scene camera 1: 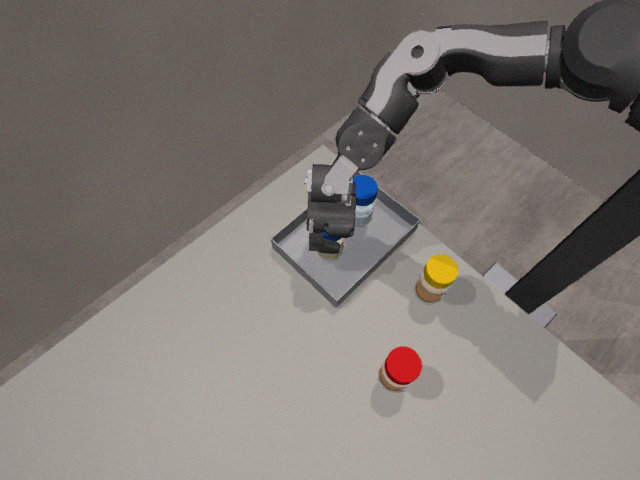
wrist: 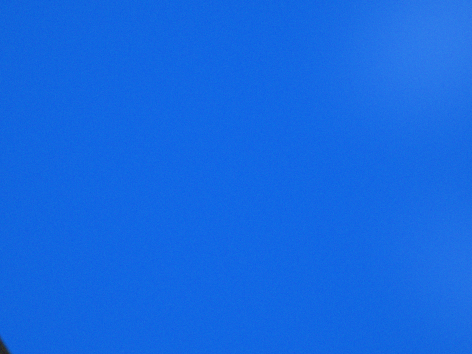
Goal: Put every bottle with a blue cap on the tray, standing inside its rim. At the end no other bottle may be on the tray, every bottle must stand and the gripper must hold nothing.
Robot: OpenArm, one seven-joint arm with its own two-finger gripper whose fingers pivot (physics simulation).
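My gripper (scene camera 1: 330, 245) is shut on a blue-capped bottle (scene camera 1: 329, 254) (wrist: 235, 175) over the left part of the grey tray (scene camera 1: 311, 279). Its blue cap is mostly hidden by the gripper in the scene view and fills nearly all of the wrist view. The bottle looks upright; whether its base touches the tray floor I cannot tell. A second blue-capped bottle (scene camera 1: 362, 198) stands inside the tray's rim at the back, right of the gripper, partly hidden by it.
A yellow-capped bottle (scene camera 1: 436, 277) stands on the table (scene camera 1: 206, 335) right of the tray. A red-capped bottle (scene camera 1: 401, 367) stands farther towards the front. The table's right edge runs just beyond the yellow-capped bottle. The arm reaches in from the upper right.
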